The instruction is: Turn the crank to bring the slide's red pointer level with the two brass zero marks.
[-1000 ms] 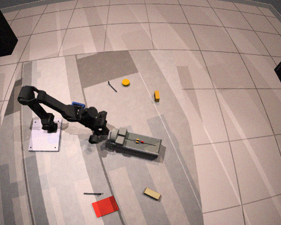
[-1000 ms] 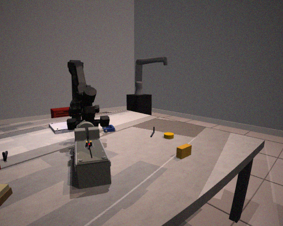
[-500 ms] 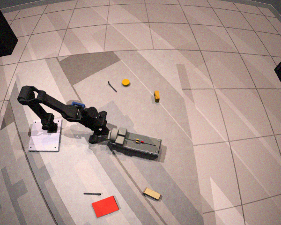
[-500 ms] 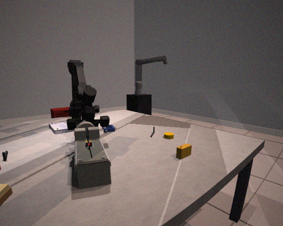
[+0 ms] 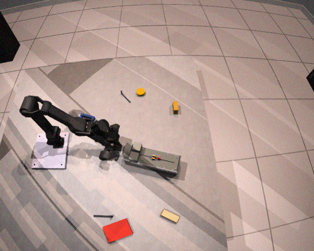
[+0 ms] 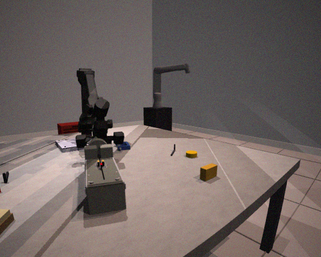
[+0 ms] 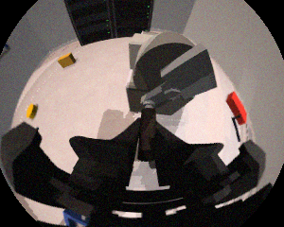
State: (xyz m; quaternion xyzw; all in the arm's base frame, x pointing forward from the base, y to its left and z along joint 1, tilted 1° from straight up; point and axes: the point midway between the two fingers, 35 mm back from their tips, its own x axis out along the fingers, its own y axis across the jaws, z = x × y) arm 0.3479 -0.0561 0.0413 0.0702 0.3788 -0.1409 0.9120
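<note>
My gripper tip is now 2 cm below the dark crank handle, 2 cm past it and 1 cm to the right of it. The rest, counted from my gripper tip: blue block (21 cm behind, 20 cm to the left, 3 cm below); then bent black rod (36 cm to the left, 3 cm below); then red pointer (18 cm ahead, 8 cm to the right, 4 cm above).
</note>
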